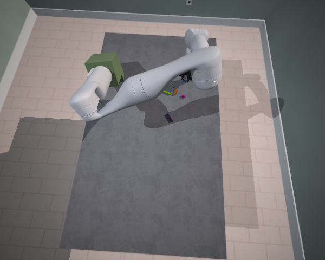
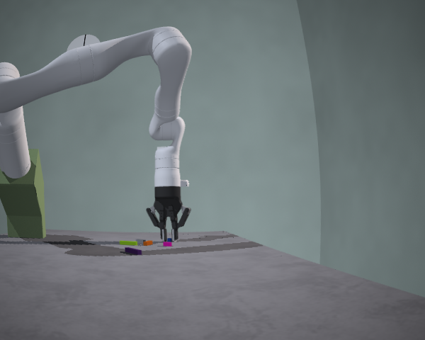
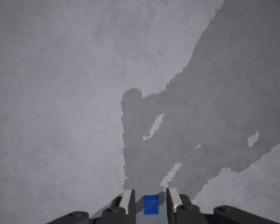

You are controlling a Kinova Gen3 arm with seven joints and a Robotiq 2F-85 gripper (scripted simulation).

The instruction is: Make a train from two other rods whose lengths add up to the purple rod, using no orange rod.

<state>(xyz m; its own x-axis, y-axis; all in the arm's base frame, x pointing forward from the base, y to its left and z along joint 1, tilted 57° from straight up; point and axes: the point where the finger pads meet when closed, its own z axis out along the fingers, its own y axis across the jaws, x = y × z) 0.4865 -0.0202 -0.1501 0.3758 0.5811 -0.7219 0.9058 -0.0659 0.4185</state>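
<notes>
Now: the blue rod 10 mm below my hand. The rest, counted from my hand: magenta rod: 120 mm to the right, 20 mm behind, 10 mm below; then grey rod: 90 mm behind, 40 mm to the right, 10 mm below; then orange rod: 90 mm to the right, 70 mm behind, 10 mm below.
</notes>
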